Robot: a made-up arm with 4 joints. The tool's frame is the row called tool.
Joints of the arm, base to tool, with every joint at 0 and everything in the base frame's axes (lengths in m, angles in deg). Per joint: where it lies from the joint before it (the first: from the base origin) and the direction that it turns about. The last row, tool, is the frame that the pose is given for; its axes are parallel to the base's.
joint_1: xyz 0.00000 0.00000 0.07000 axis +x
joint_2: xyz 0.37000 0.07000 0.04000 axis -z
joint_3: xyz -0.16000 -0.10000 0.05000 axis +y
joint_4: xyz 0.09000 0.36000 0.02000 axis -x
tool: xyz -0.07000 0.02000 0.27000
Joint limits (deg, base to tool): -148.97..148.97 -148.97..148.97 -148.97..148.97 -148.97..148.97
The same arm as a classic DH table. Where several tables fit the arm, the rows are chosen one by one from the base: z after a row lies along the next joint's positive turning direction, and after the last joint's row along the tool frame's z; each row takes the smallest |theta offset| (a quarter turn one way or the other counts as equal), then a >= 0, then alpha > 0; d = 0 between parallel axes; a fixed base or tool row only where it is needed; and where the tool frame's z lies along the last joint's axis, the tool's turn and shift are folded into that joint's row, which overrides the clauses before.
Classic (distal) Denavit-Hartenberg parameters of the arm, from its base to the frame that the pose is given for. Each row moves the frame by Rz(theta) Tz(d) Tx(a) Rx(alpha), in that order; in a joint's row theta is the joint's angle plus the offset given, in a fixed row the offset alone. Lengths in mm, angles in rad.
base (fixed): a 0  alpha 1.5708  d 70  theta_offset 1.5708
joint_1: a 70  alpha 1.5708  d 370  theta_offset 0
joint_2: a 160  alpha -1.5708  d -90  theta_offset -1.5708
joint_3: a 20  alpha 1.5708  d 260  theta_offset 1.5708
joint_4: a 20  alpha 1.5708  d -20  theta_offset 1.5708
tool (fixed): a 0  alpha 0  d 270  theta_offset -1.5708
Joint limits (rad, base to tool): -2.6..2.6 -2.6..2.6 -2.6..2.6 -2.6..2.6

